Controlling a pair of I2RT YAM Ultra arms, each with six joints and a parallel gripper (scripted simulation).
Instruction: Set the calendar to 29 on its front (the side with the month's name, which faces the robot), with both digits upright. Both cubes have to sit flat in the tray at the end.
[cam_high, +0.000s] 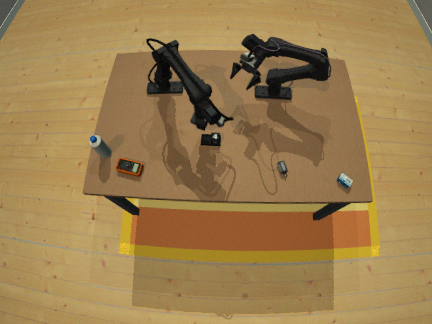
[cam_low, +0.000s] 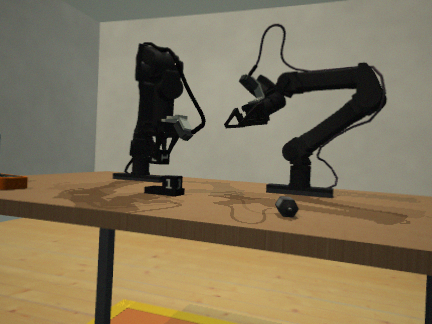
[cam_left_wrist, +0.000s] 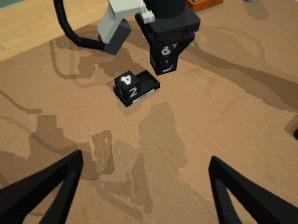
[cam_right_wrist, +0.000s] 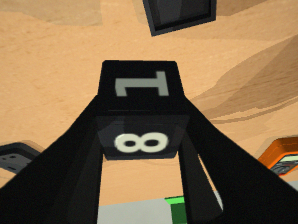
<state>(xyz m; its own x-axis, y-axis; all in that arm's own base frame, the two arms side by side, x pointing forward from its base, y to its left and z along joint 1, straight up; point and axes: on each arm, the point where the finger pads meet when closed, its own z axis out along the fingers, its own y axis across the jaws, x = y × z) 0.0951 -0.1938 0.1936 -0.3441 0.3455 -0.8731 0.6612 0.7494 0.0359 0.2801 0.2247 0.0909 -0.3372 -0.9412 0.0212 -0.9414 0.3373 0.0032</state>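
My right gripper is now 30 mm short of the black calendar tray, 40 mm to the right of it and 90 mm above it.
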